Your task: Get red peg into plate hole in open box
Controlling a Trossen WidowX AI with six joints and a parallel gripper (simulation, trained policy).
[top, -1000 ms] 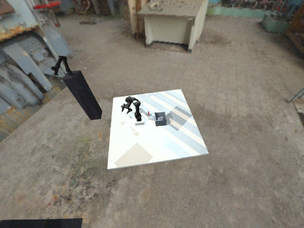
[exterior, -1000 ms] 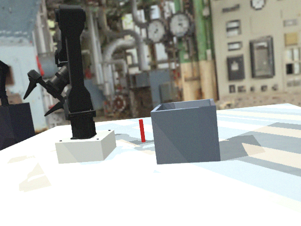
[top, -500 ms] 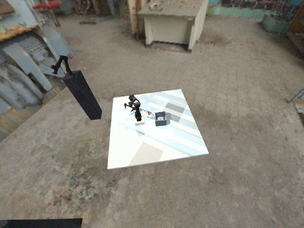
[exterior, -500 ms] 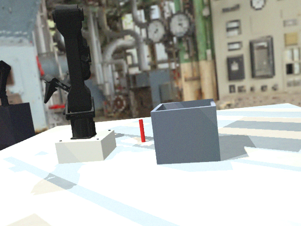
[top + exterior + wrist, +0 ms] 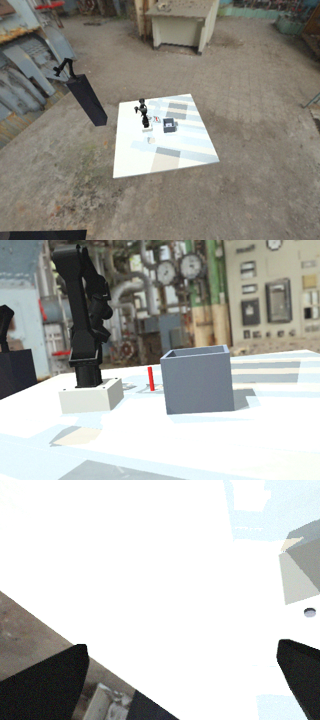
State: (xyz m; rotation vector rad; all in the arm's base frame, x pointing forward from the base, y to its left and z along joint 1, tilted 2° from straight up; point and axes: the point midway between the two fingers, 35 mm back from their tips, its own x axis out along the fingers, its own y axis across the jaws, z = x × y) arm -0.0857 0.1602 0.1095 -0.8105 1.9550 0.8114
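The red peg lies 260 mm ahead of my gripper tip, 110 mm below it and 30 mm to the right of it. From my gripper tip the other things lie so: plate (420 mm ahead, 190 mm to the right, 100 mm below).
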